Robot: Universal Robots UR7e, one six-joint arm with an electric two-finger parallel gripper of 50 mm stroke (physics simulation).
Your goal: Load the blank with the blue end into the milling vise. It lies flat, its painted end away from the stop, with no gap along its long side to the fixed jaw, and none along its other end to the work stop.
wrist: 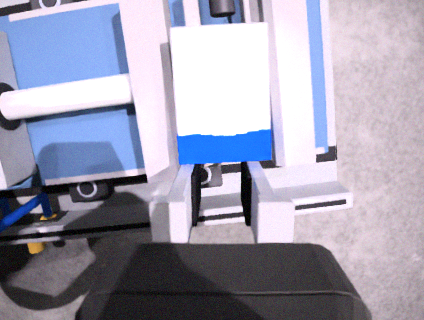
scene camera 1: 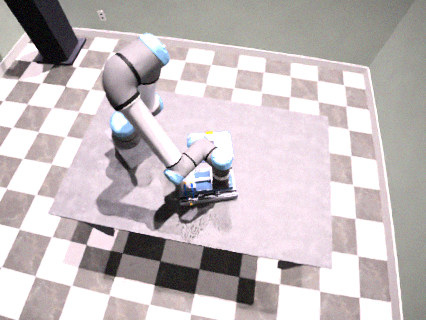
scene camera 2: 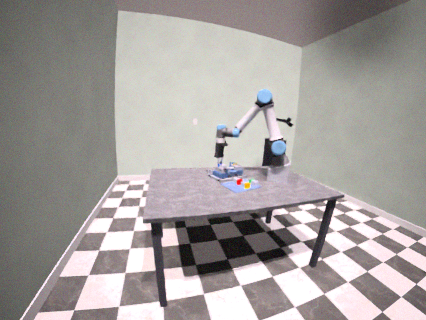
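The blank with the blue end (wrist: 222, 85) lies flat between the jaws of the milling vise (wrist: 75, 45) (scene camera 1: 204, 186) (scene camera 2: 226, 174). Its blue end faces my gripper. Its other end is near the dark rod of the work stop (wrist: 222, 7), with a narrow dark space seen between them. Its right long side is close to the fixed jaw (wrist: 295, 85); whether they touch is unclear. The moving jaw (wrist: 145, 75) is at its left. My gripper (wrist: 220, 178) (scene camera 2: 219, 164) is partly open and empty, both fingertips right at the blue end; contact cannot be told. The arm hides the gripper in scene camera 1.
A blue mat (scene camera 2: 231, 187) beside the vise bears a red block (scene camera 2: 239, 181), a yellow block (scene camera 2: 247, 185) and a small green piece (scene camera 2: 251, 181). The vise's screw rod (wrist: 65, 97) and blue handle bars (wrist: 22, 212) are left of the gripper.
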